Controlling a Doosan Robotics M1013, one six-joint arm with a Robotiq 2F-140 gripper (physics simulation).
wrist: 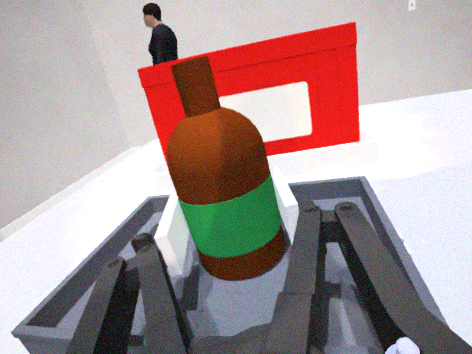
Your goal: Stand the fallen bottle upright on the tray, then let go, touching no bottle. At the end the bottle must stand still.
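Frame: origin at the arm's base, x left, y back, z up, level; centimetres.
Where they show: gripper, between the fingertips: (228, 193).
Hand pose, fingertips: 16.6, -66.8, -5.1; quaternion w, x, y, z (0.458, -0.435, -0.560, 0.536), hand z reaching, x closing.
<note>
Each offset is from my fingertips to the centre of the thing, as dx, dy, dz. "*": to the spot under its first point.
The brown bottle @(+1.2, +0.1, +2.9) (225, 155) with a green label band stands in the middle of the wrist view, neck up, about upright, leaning a little left in the picture. My gripper (228, 193) is shut on it, with one white pad on each side at the label and lower body. The bottle's base is over the floor of the grey tray @(* -6.5, +9.6, -3.9) (335, 188); whether it touches the tray floor cannot be told. The near part of the tray is partly hidden by the dark gripper linkages.
A red crate @(-25.5, +0.5, +3.2) (336, 100) with a white panel stands behind the tray on a white surface. The tray's raised walls run around the bottle and fingers. A person (164, 42) in dark clothing is in the background, before a pale wall. No other bottle shows in the wrist view.
</note>
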